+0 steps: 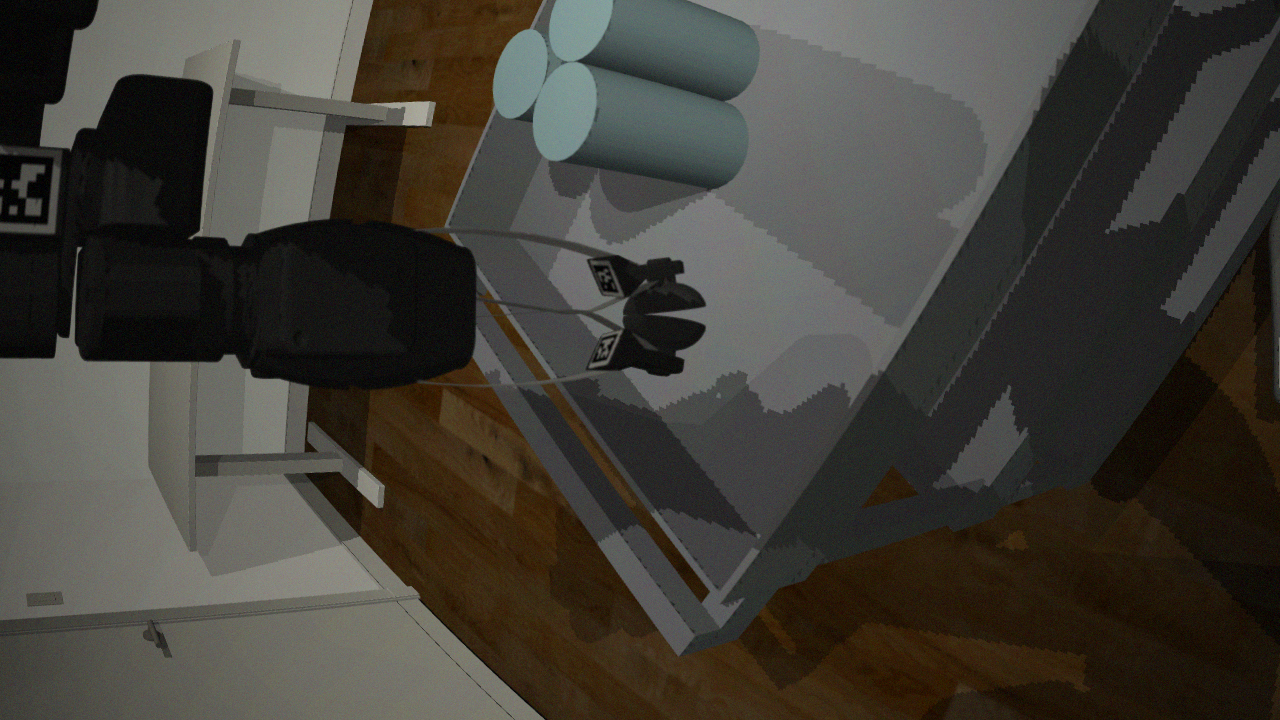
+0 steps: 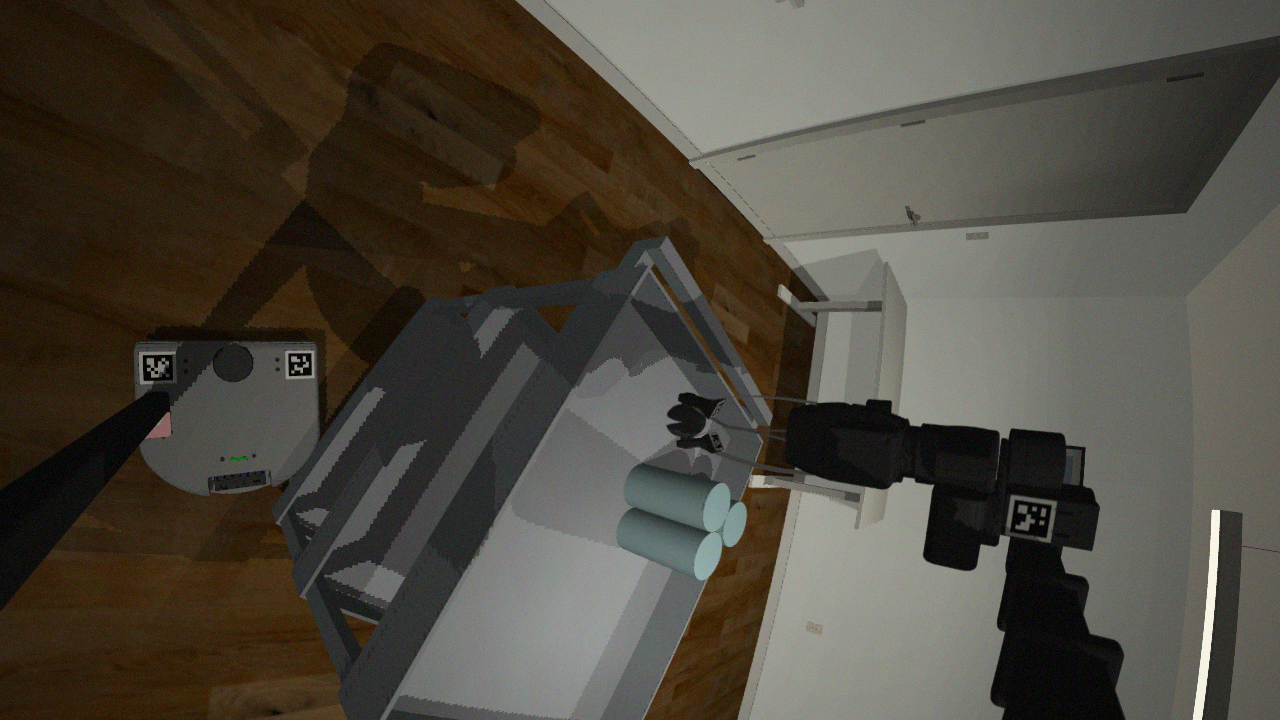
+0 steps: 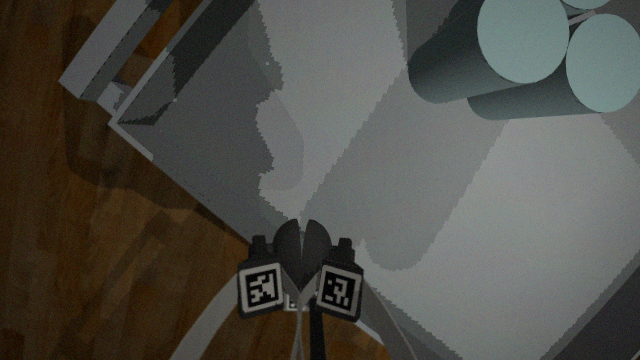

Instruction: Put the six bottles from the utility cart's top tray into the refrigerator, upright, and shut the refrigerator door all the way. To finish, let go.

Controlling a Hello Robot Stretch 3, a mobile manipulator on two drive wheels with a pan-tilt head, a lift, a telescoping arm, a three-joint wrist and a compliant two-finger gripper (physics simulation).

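Seen in the pictures: gripper, between the fingertips: (image 1: 693,318) (image 2: 671,418); robot's base, origin of its link: (image 2: 233,361).
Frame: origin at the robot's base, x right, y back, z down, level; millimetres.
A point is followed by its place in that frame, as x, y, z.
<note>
Three pale teal bottles stand close together in the utility cart's light grey top tray (image 1: 859,152) @[375, 140, -794] (image 2: 546,617) @[324, 320, -794] (image 3: 510,230). The bottle nearest my gripper (image 1: 666,129) (image 2: 671,497) (image 3: 302,243) @[369, 22, -960] touches or nearly touches a second bottle (image 1: 689,44) @[463, 220, -866] (image 2: 662,539) @[465, 217, -879] (image 3: 602,65). A third bottle (image 1: 520,75) @[563, 207, -937] (image 2: 735,523) @[565, 208, -937] (image 3: 586,2) is partly hidden behind them, by the tray's wall. My gripper (image 1: 700,313) @[369, 22, -960] (image 2: 678,420) @[369, 22, -960] (image 3: 302,243) @[369, 22, -960] is shut and empty, pointing down over the tray's handle end, beside the bottles and apart from them. The refrigerator does not show.
The cart's handle bar (image 1: 648,577) @[507, -148, -864] (image 2: 675,268) @[496, -160, -864] (image 3: 107,45) runs along the tray's end. Lower shelves lie under the tray. My round-ended base (image 2: 232,420) @[-6, 110, -160] is beside the cart. A white table (image 1: 170,429) @[2964, -196, -720] (image 2: 893,358) @[2967, 7, -720] and a door (image 1: 232,662) @[2304, -783, -724] (image 2: 984,170) @[2149, -827, -1268] stand beyond.
</note>
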